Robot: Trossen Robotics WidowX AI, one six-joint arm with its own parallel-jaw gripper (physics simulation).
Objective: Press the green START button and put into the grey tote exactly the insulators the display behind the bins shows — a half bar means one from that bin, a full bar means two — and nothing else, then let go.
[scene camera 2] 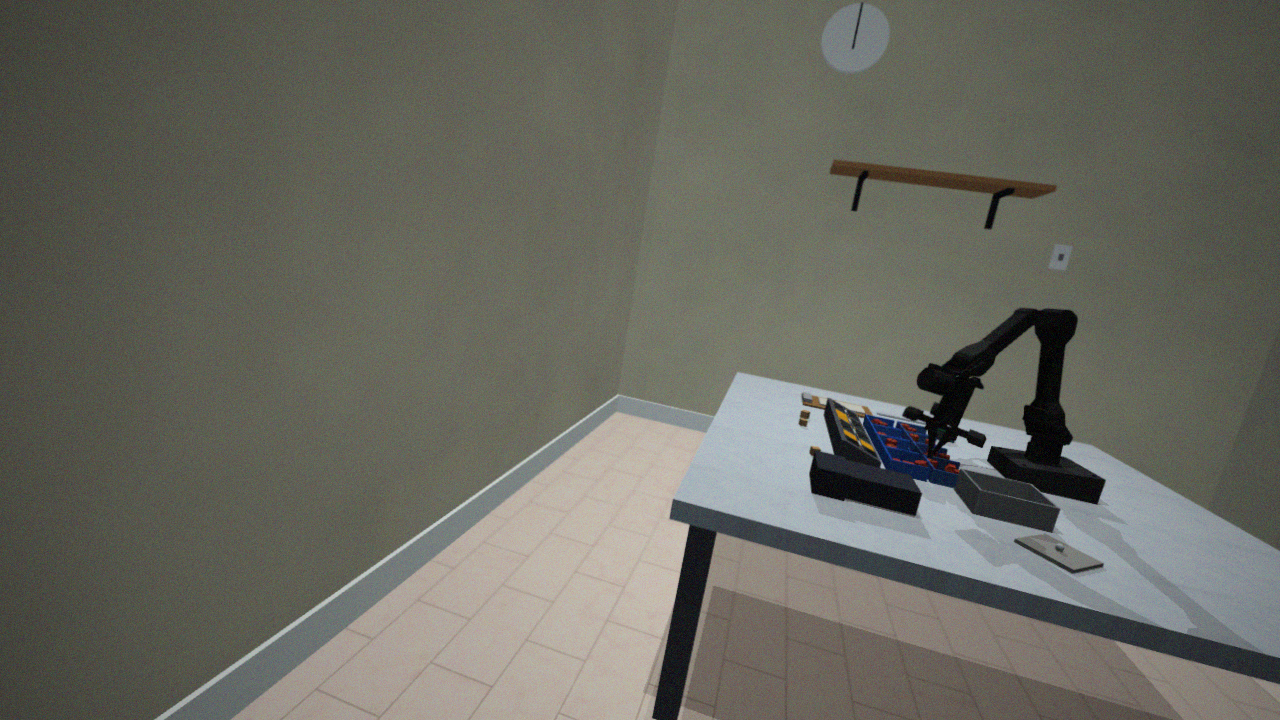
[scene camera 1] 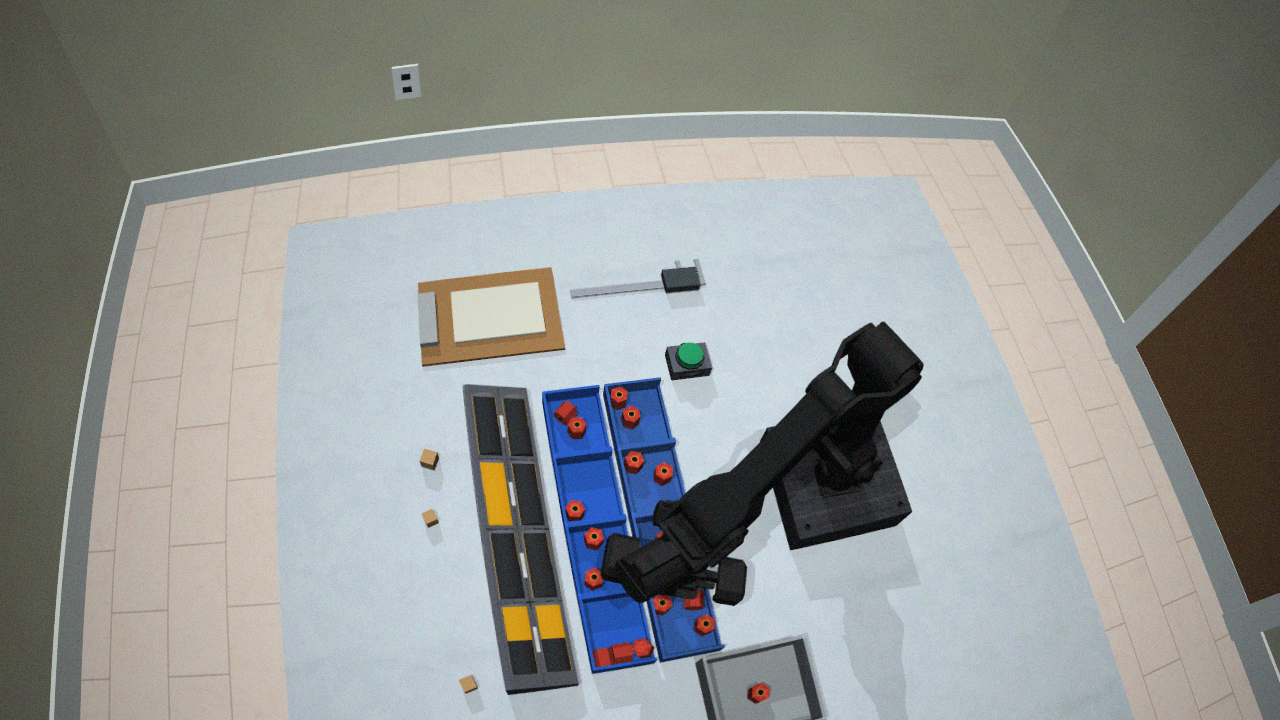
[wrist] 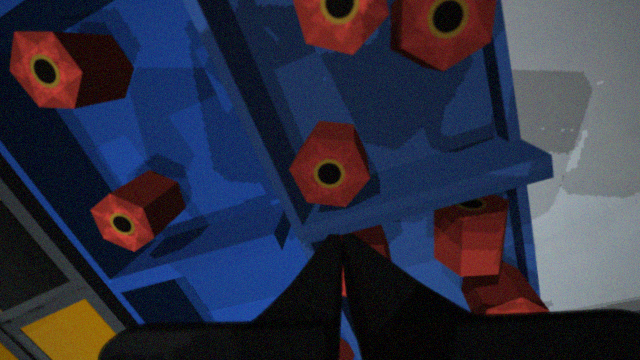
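Observation:
The green START button (scene camera 1: 690, 354) stands on a dark base behind the bins. The display (scene camera 1: 542, 682) has four rows: all dark in the first and third, a full yellow bar at left in the second, two half bars in the fourth. Red insulators (scene camera 1: 574, 509) (wrist: 330, 172) lie in the two columns of blue bins (scene camera 1: 586, 479). The grey tote (scene camera 1: 707, 689) (scene camera 2: 1006, 513) holds one red insulator (scene camera 1: 759, 692). My gripper (scene camera 2: 931, 454) (wrist: 340, 245) is shut and empty, low over the near end of the right bin column; its fingers partly cover insulators in the wrist view.
A clipboard (scene camera 1: 497, 312) and a caliper (scene camera 1: 682, 279) lie at the back. Several small wooden blocks (scene camera 1: 429, 458) lie left of the display. A long dark box (scene camera 2: 863, 483) stands at the front, and a flat plate (scene camera 2: 1058, 552) lies in front of the tote.

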